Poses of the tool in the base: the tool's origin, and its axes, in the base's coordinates. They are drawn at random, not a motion.
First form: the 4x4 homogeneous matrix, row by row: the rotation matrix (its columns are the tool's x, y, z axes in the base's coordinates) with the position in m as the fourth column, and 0 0 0 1 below. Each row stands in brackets.
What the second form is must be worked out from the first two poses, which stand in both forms.
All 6 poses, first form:
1: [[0.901 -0.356 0.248 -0.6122], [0.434 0.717 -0.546 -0.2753], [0.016 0.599 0.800 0.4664], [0 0 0 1]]
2: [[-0.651 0.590 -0.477 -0.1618], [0.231 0.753 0.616 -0.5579], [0.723 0.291 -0.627 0.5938], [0 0 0 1]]
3: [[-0.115 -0.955 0.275 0.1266], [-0.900 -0.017 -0.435 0.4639], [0.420 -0.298 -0.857 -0.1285], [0 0 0 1]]
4: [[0.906 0.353 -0.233 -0.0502], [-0.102 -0.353 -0.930 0.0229], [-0.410 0.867 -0.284 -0.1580], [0 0 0 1]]
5: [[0.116 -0.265 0.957 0.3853], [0.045 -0.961 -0.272 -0.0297], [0.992 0.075 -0.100 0.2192], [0 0 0 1]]
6: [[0.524 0.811 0.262 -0.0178], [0.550 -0.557 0.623 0.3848], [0.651 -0.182 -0.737 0.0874], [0 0 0 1]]
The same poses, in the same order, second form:
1: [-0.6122 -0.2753 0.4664 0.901 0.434 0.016 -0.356 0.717 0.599]
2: [-0.1618 -0.5579 0.5938 -0.651 0.231 0.723 0.590 0.753 0.291]
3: [0.1266 0.4639 -0.1285 -0.115 -0.900 0.420 -0.955 -0.017 -0.298]
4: [-0.0502 0.0229 -0.1580 0.906 -0.102 -0.410 0.353 -0.353 0.867]
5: [0.3853 -0.0297 0.2192 0.116 0.045 0.992 -0.265 -0.961 0.075]
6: [-0.0178 0.3848 0.0874 0.524 0.550 0.651 0.811 -0.557 -0.182]
